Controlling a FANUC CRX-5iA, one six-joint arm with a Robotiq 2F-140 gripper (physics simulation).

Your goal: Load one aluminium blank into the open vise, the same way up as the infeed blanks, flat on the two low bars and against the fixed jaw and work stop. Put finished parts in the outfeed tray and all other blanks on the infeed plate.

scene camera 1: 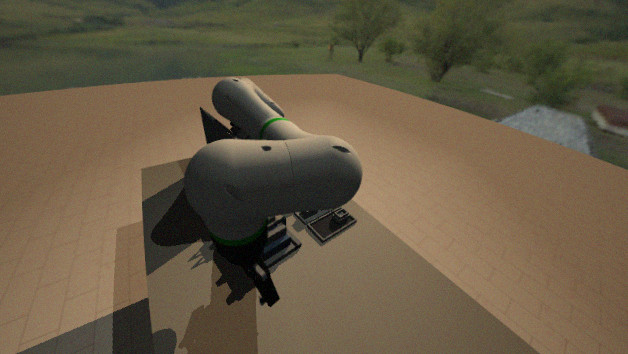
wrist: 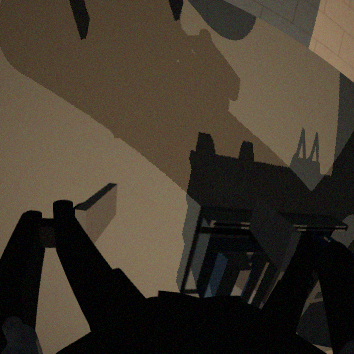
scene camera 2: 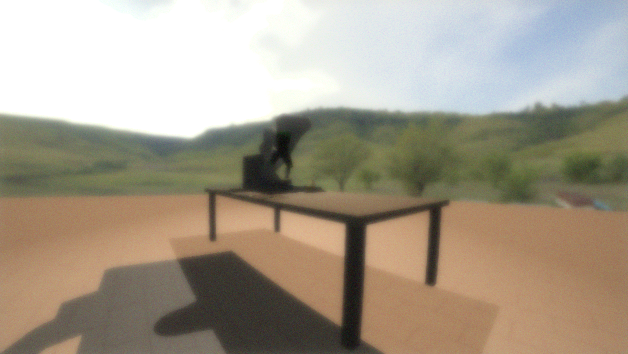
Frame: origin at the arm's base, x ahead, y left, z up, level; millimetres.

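Seen in the pictures: gripper, fingertip midpoint: (scene camera 1: 249, 279) (wrist: 185, 207) (scene camera 2: 279, 176).
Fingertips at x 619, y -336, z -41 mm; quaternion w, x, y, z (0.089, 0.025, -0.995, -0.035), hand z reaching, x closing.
Observation:
Offsets run from my fingertips to a thing's top centre. "*": to the spot under its first point. Level surfaces: height alone.
My gripper (wrist: 185, 207) is open and empty in the wrist view, its fingers wide apart at left and right. In scene view 1 one dark finger shows below the wrist; the rest is hidden. The vise @(dx -209, dy +141, dz -22 mm) (wrist: 217, 275) (scene camera 1: 280, 243), dark with bluish faces, lies below the gripper, partly covered by the gripper body in the wrist view and by the arm in scene view 1. I cannot tell whether a blank lies in it. A dark rimmed tray @(* dx -19, dy +308, dz -115 mm) (scene camera 1: 323, 241) holds a small square part @(dx -58, dy +451, dz -80 mm) (scene camera 1: 341, 215). A second plate or tray @(* dx -164, dy +319, dz -116 mm) (scene camera 1: 300, 218) is mostly hidden by the arm. No blank shows clearly.
The arm (scene camera 1: 275, 172) covers much of the work area in scene view 1. A dark upright panel (scene camera 1: 211, 127) stands behind it; a dark box (scene camera 2: 252, 171) shows blurred in scene view 2. The table @(dz -121 mm) (scene camera 2: 395, 204) has dark edges. Arm shadows fall across its top.

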